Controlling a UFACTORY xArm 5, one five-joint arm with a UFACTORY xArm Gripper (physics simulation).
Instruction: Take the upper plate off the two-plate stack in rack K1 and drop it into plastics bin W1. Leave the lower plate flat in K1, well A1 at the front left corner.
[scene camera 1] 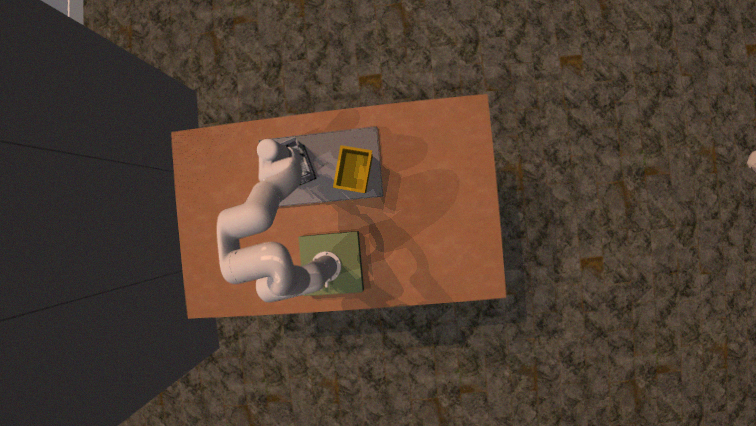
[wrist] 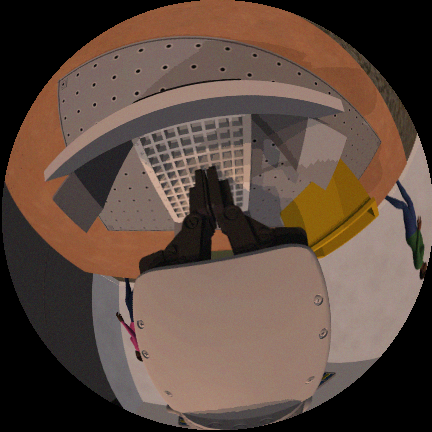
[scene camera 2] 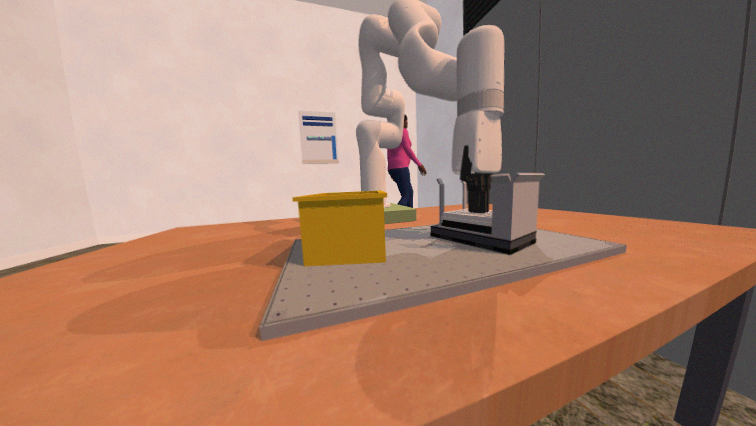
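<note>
My gripper, visible. White gridded plate, visible too.
</note>
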